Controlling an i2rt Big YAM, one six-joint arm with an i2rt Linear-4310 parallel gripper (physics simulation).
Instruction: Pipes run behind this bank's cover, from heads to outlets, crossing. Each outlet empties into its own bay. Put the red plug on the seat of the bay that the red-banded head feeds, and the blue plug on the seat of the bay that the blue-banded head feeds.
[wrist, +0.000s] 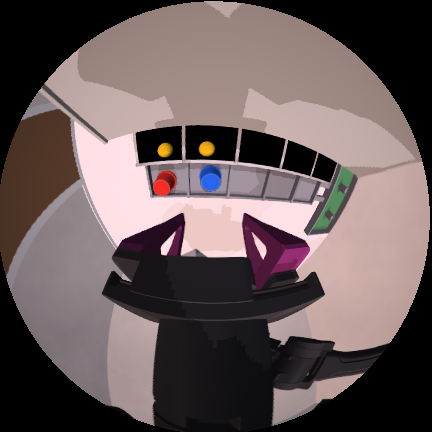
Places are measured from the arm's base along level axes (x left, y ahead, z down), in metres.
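Pixels of known places: gripper, fingertip midpoint: (213, 217).
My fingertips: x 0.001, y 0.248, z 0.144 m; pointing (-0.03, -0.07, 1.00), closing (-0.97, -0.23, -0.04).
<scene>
For each thing: its top centre in the pictures, then the offset to it from my fingertips. Level surfaces: height alone.
- red plug, middle of its top: (160, 187) dz +0.078, dx +0.079, dy +0.020 m
- blue plug, middle of its top: (210, 182) dz +0.078, dx +0.000, dy +0.006 m
- green panel, its level: dz +0.120 m
The red plug (163, 184) stands in the leftmost bay of the row, left of centre in the wrist view. The blue plug (210, 179) stands in the bay directly to its right. A thin divider lies between the two plugs. My gripper (213, 217) is open and empty, on the near side of the bays and apart from both plugs. The heads, their coloured bands and the pipes cannot be made out in this view.
Orange balls (165, 149) (206, 148) show in the two leftmost black compartments behind the plugs. More bays (245, 182) continue to the right. A green panel (336, 200) with dark square knobs stands at the row's right end.
</scene>
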